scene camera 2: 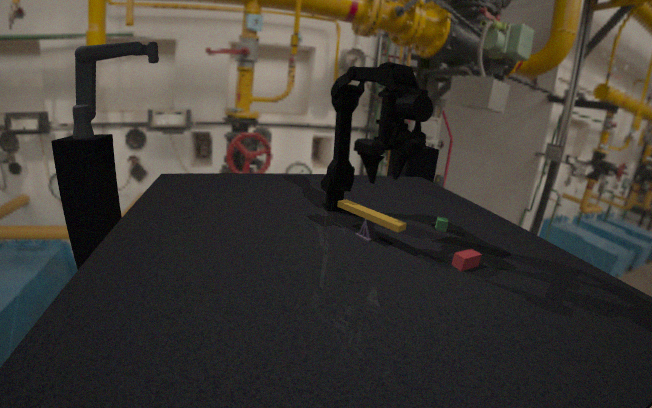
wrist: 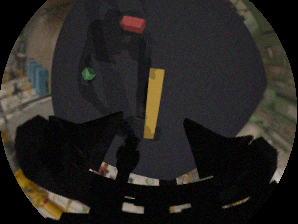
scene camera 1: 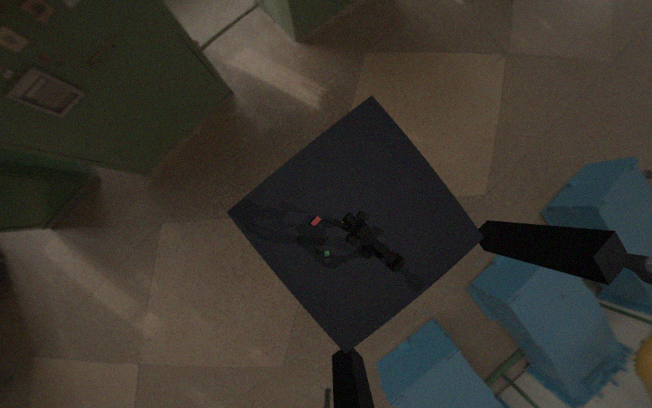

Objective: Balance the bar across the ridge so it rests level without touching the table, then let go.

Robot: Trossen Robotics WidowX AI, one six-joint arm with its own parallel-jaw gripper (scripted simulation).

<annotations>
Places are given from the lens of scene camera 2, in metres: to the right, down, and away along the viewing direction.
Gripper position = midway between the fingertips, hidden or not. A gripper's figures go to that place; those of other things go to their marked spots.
my gripper [scene camera 2: 384,181]: 0.14, -0.06, 0.72
yellow bar [scene camera 2: 383,220]: 0.14, 0.04, 0.72
</annotations>
